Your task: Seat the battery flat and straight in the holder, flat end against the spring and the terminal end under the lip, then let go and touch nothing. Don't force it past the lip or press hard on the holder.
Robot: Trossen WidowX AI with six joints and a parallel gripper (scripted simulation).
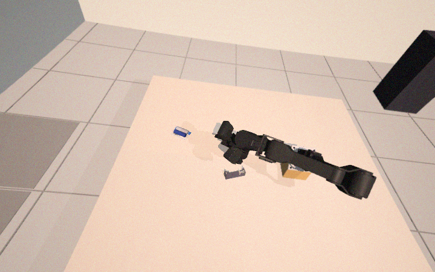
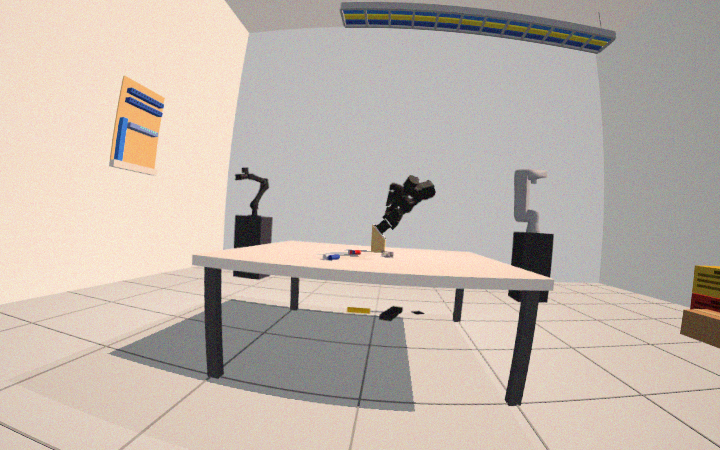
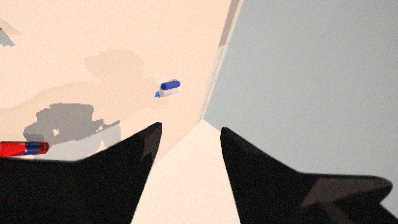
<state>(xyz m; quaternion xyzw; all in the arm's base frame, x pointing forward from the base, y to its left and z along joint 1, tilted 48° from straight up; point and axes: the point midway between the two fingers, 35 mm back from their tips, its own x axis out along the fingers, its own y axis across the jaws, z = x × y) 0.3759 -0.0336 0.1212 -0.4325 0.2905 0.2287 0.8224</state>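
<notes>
Right now my gripper tip is 210 mm above the battery, 150 mm to the left of it and 130 mm past it.
</notes>
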